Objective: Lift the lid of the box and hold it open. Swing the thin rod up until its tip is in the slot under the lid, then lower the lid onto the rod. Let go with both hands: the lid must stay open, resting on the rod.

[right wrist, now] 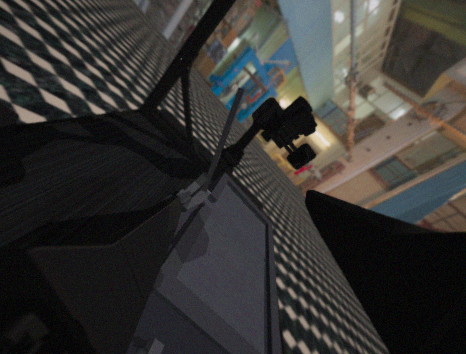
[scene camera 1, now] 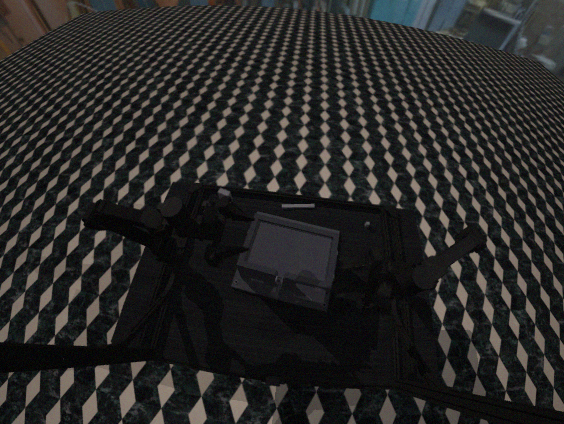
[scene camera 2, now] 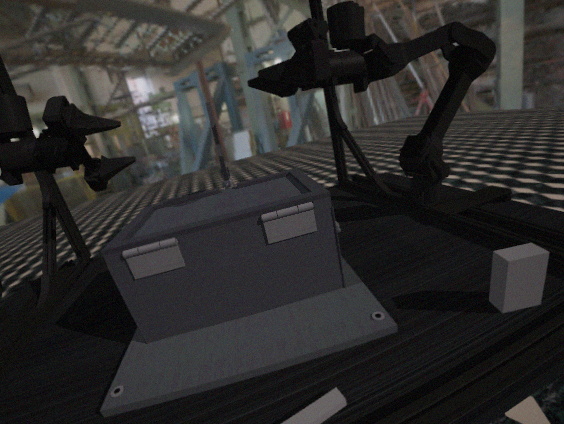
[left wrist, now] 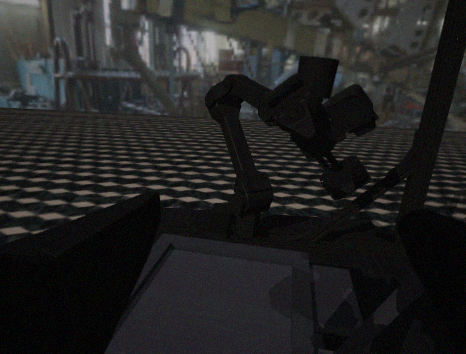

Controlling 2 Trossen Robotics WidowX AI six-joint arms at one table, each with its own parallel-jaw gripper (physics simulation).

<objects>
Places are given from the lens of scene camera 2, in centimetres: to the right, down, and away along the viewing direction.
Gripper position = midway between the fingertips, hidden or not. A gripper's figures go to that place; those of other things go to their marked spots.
left gripper [scene camera 2: 252, 79]: -5, -22, 46
right gripper [scene camera 2: 128, 142]: -29, -13, 50
grey box [scene camera 2: 218, 310]: -9, 14, 40
</objects>
